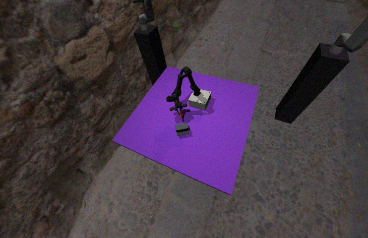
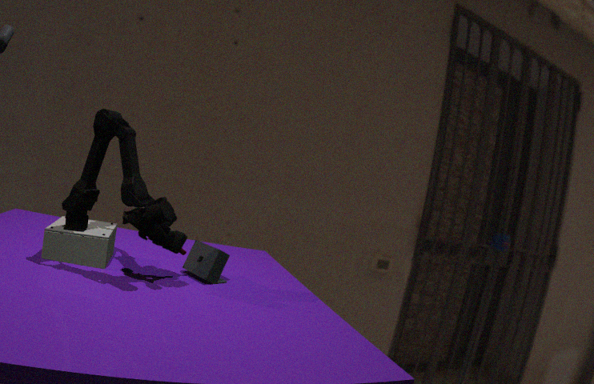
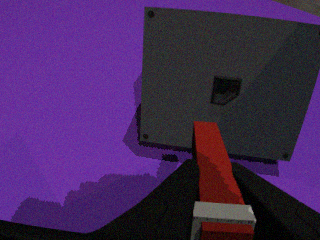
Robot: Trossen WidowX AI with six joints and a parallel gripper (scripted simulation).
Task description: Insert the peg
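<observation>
My gripper tip is 110 mm short of the grey sloped panel, 60 mm to the right of it and 50 mm above it. Also, from my gripper tip: red peg: 10 mm to the right, 10 mm behind, 10 mm above.
</observation>
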